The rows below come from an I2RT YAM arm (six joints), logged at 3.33 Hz.
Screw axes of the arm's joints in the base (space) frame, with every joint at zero. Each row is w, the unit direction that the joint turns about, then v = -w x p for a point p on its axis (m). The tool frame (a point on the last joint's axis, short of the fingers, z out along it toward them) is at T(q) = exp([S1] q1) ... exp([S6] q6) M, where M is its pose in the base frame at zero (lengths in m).
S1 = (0, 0, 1, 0, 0, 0)
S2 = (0, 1, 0, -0.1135, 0, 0.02)
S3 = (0, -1, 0, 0.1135, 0, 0.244)
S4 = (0, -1, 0, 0.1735, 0, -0.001)
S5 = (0, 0, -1, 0, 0.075, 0)
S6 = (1, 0, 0, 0, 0.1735, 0)
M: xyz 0.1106 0 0.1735 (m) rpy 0 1.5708 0 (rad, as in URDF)
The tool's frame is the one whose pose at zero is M.
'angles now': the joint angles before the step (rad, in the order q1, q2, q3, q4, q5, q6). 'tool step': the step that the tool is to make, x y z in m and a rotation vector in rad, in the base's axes. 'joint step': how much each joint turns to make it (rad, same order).
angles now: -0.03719, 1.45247, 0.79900, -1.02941, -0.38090, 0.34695
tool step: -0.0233, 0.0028, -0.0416, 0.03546, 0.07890, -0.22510
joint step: 0.00054, -0.00648, -0.19747, 0.20670, -0.05610, 0.24089
